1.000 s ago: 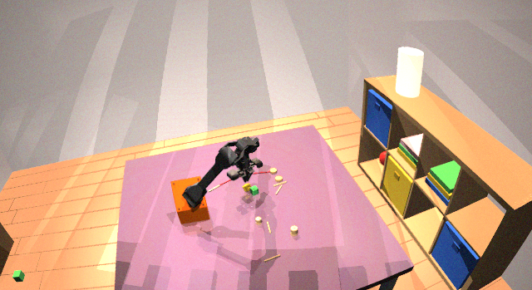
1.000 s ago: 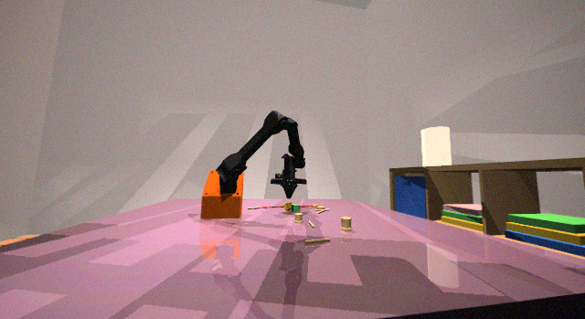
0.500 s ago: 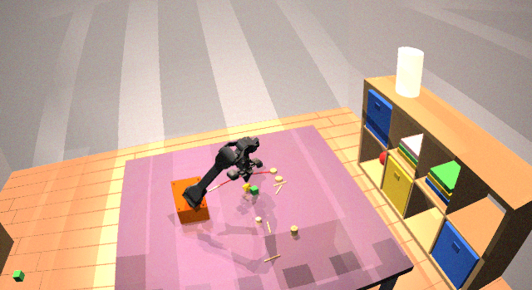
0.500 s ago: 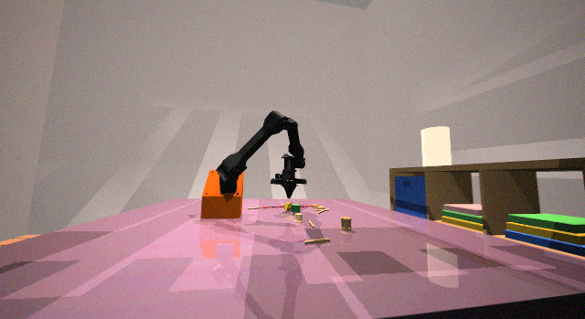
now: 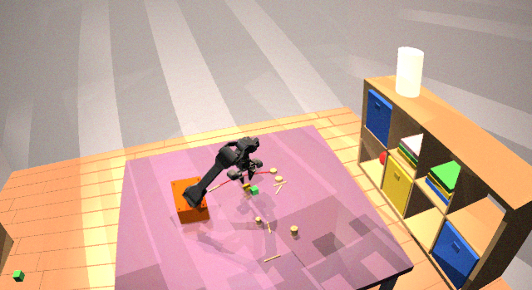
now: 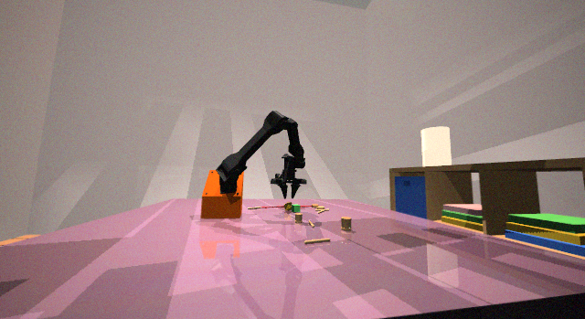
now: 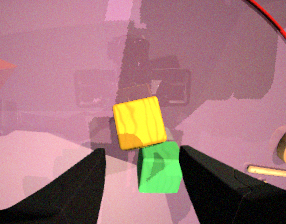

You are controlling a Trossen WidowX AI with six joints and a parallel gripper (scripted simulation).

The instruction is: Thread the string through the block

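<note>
Now: the yellow wooden block 4 cm below my gripper tip. Round my gripper tip: green cube: 4 cm below, 3 cm to the right, 3 cm ahead; thin wooden stick: 15 cm behind, 9 cm to the left, 6 cm below; round wooden button: 18 cm ahead, 10 cm to the left, 5 cm below.
</note>
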